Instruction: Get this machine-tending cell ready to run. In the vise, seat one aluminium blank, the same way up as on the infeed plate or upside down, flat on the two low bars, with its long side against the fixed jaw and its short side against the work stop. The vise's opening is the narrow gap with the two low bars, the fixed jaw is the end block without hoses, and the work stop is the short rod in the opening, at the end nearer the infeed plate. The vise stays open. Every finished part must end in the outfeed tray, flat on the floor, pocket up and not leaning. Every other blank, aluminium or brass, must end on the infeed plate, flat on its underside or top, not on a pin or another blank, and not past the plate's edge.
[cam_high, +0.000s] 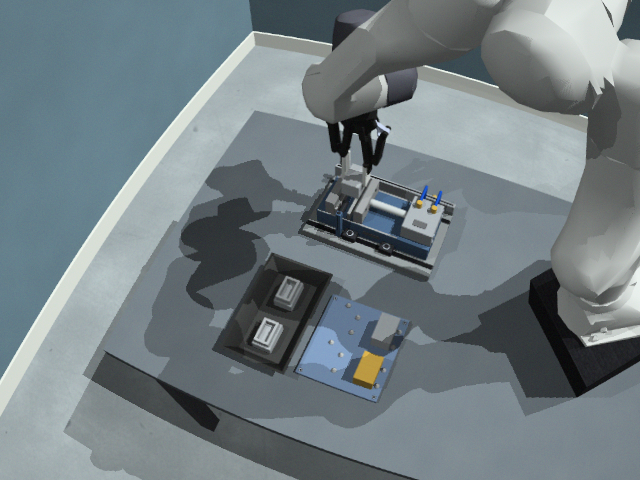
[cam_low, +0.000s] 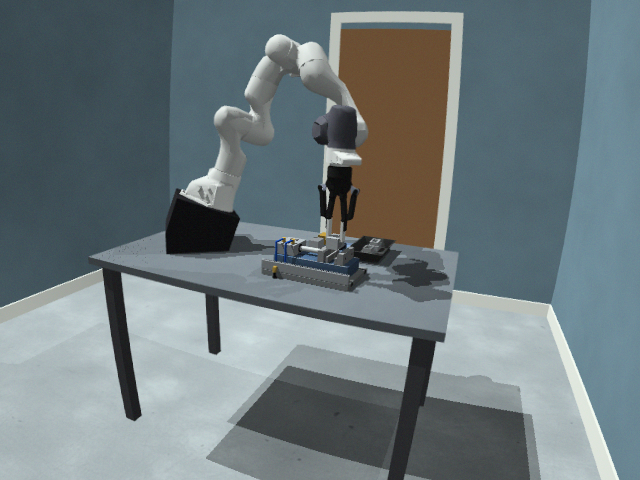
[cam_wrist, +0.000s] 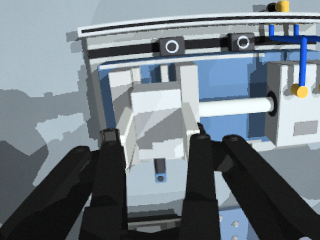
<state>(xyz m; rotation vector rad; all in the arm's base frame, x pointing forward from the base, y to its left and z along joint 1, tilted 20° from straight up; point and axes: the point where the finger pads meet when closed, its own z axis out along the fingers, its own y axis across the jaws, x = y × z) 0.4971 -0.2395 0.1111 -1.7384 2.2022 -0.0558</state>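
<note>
The fixed jaw lies 40 mm ahead of my hand and 80 mm below it. Round my hand: vise: 60 mm behind, 20 mm to the left, 120 mm below; then vise hose block: 160 mm behind, 40 mm to the left, 80 mm below; then moving jaw: 30 mm behind, 20 mm to the left, 80 mm below.
</note>
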